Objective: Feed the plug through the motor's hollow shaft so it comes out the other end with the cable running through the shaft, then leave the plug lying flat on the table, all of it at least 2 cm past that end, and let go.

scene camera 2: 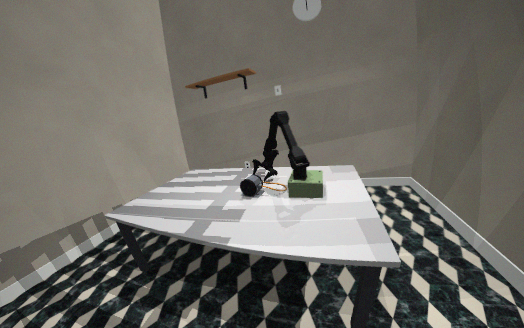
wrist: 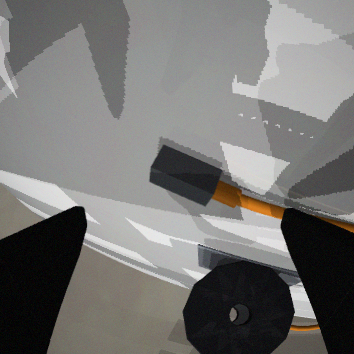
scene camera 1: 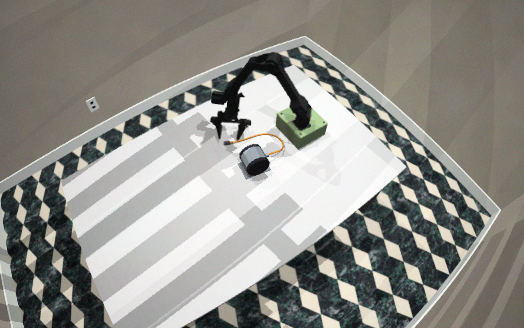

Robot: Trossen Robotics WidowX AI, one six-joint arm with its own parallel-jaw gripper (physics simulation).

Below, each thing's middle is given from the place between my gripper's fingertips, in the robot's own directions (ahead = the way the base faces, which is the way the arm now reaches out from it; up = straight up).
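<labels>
Small plug (wrist: 194,179): my hand 20 mm above it, 10 mm short of it.
</labels>
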